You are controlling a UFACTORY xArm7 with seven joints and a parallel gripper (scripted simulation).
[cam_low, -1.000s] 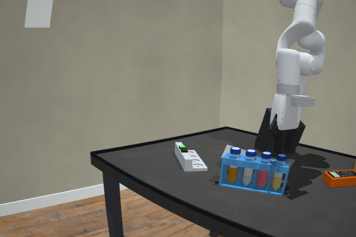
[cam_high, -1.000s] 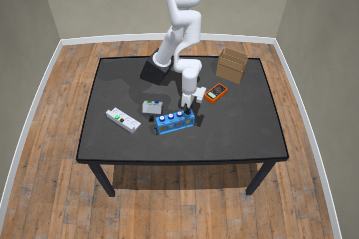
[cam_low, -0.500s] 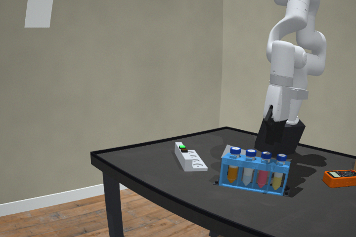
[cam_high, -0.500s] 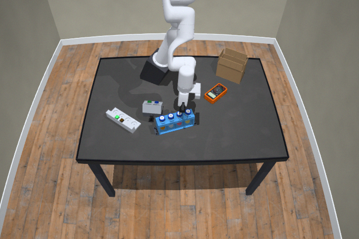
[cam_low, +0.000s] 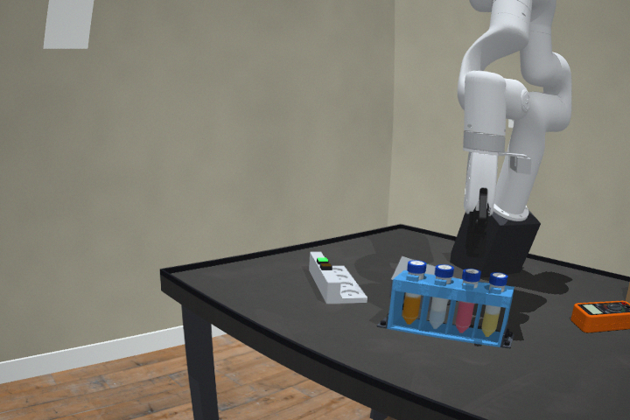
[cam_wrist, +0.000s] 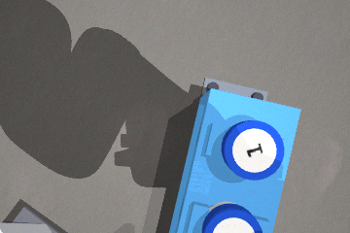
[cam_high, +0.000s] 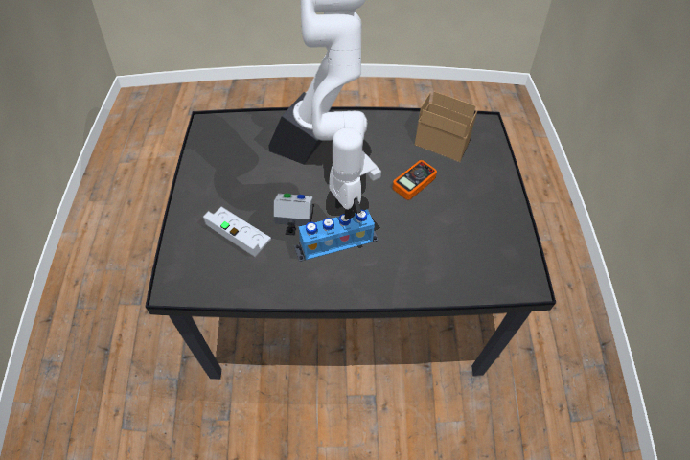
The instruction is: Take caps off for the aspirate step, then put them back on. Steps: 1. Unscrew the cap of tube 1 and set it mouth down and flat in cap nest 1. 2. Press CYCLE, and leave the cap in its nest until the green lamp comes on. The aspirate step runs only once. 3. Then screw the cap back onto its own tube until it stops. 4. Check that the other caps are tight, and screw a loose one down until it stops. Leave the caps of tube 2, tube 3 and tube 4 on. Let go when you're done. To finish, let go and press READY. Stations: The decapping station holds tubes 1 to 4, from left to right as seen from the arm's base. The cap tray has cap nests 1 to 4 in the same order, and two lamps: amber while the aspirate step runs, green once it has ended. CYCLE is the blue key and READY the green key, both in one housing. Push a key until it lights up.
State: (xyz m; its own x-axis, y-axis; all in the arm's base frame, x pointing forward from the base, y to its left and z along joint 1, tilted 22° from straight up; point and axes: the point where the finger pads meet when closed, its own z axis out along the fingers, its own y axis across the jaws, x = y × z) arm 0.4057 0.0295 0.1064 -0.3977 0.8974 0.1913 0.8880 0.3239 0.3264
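Now: the cap 1 6 cm below my hand, 5 cm to the left of it and 1 cm behind it. Also, from my hand: grey key housing (15 cm to the right, 13 cm behind, 12 cm below).
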